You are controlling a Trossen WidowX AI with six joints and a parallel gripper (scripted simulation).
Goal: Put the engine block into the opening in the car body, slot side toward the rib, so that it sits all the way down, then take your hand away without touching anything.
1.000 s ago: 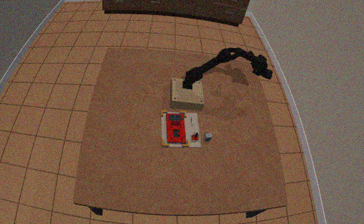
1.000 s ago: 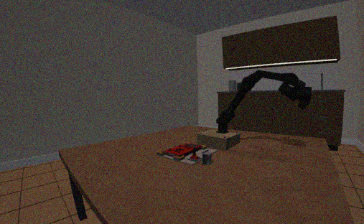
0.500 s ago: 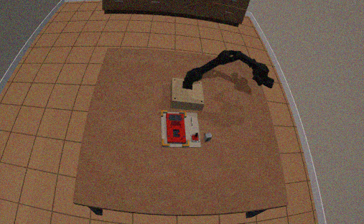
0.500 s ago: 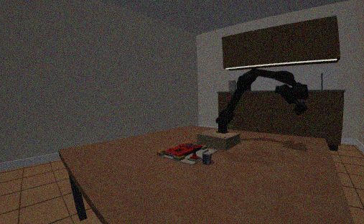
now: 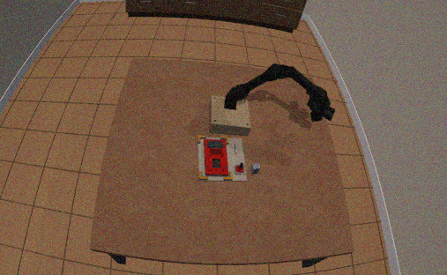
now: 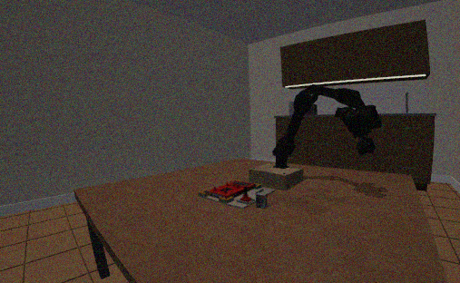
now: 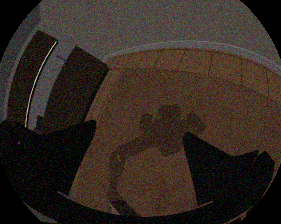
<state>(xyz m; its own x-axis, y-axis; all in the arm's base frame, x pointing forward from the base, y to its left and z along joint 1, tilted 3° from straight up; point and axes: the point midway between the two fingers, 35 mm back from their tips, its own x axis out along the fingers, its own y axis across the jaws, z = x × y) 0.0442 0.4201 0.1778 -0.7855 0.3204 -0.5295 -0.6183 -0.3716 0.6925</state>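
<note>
Now: the grey engine block 340 mm ahead of my gripper tip, 310 mm to the right of it and 190 mm below it.
</note>
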